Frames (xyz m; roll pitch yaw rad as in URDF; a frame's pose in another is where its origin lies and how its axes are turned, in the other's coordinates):
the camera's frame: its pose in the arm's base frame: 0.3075 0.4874 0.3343 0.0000 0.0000 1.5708
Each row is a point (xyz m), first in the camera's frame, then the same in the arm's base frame.
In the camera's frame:
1: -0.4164 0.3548 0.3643
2: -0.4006 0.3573 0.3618
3: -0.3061 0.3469 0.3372
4: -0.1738 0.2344 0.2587
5: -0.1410 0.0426 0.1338
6: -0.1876 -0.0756 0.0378
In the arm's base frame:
1: -0.0473 0.0710 0.6986
2: -0.0498 0.0868 0.6961
3: -0.0394 0.1813 0.6715
4: 0.0731 0.3136 0.5930
5: 0.2649 0.3464 0.4681
6: 0.3831 0.2998 0.3721

